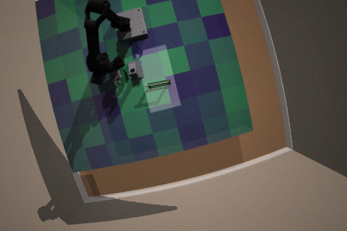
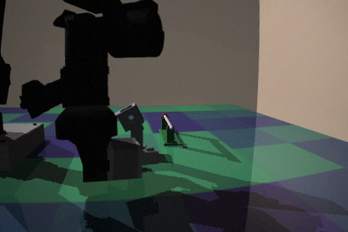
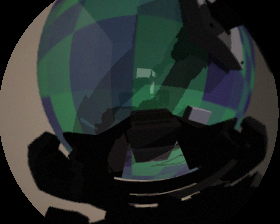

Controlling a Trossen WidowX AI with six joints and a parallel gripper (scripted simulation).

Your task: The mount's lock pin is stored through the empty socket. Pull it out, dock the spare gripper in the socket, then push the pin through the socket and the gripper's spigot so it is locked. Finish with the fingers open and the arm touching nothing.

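The grey mount is 40 mm ahead of my gripper tip, 130 mm to the left of it and 20 mm above it. Also, from my gripper tip: spare gripper: 40 mm ahead, 10 mm to the left, 10 mm above; then small green bracket: 150 mm ahead, 260 mm to the left, 10 mm below.
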